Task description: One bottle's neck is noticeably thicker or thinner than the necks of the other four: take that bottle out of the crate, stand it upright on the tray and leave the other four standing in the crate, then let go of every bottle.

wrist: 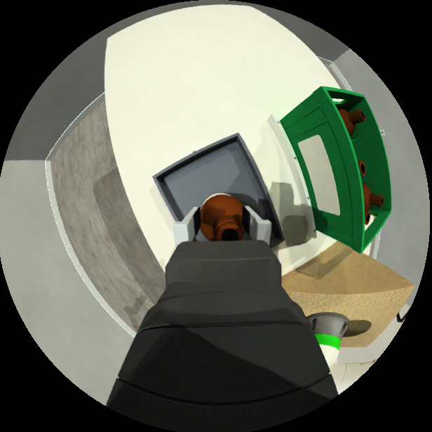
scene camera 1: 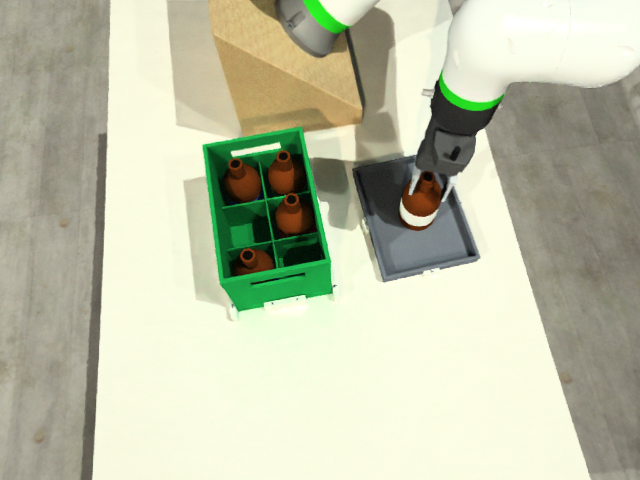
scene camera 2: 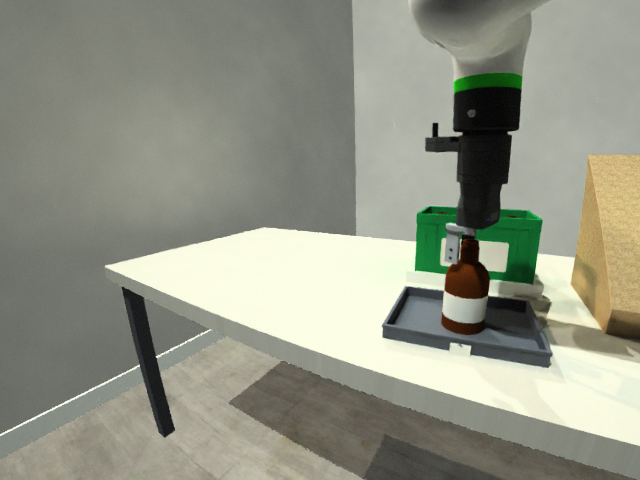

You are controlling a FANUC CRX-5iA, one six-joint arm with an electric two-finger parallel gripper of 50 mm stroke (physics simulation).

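Frame: origin at the arm's base, x ahead, y left, z up, level; millimetres.
Where they show: gripper, fingertip midpoint: (scene camera 1: pixel 427 193) (scene camera 2: pixel 459 258); arm's base, origin of the base link: (scene camera 1: pixel 302 26).
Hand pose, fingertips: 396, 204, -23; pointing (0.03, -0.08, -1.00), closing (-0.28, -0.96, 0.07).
Observation:
Things, the pixels of their centre, and the offset from my fingertips, as dx, dy, dz. "*": a spot on its surface instead.
- brown bottle with a white label, body centre: (scene camera 2: pixel 466 284) (scene camera 1: pixel 421 197) -16, -1, -45
- grey tray, surface spot: (scene camera 2: pixel 413 315) (scene camera 1: pixel 427 254) * +73, +8, -123
- bracket, surface spot: (scene camera 2: pixel 460 349) * -31, +92, -117
A brown bottle with a white label (scene camera 1: pixel 417 215) (scene camera 2: pixel 464 310) (wrist: pixel 220 212) stands upright on the grey tray (scene camera 1: pixel 434 253) (scene camera 2: pixel 413 315) (wrist: pixel 200 175). My gripper (scene camera 1: pixel 429 195) (wrist: pixel 221 214) is open, pointing down over this bottle, with a finger on each side of its neck and gaps between. In the scene camera 2 view one finger shows beside the neck. The green crate (scene camera 1: pixel 289 297) (scene camera 2: pixel 426 248) (wrist: pixel 325 122) holds brown bottles at back left (scene camera 1: pixel 244 183), back right (scene camera 1: pixel 281 178), middle right (scene camera 1: pixel 293 219) and front left (scene camera 1: pixel 253 264). Its middle-left and front-right compartments hold no bottle.
A large wooden block (scene camera 1: pixel 289 98) (scene camera 2: pixel 615 258) (wrist: pixel 350 280) stands behind the crate. A grey cylindrical part with a green ring (scene camera 1: pixel 315 36) (wrist: pixel 327 327) is above it. Small white brackets (scene camera 1: pixel 285 304) sit against the crate's base, and another bracket (scene camera 2: pixel 460 349) is at the tray's edge.

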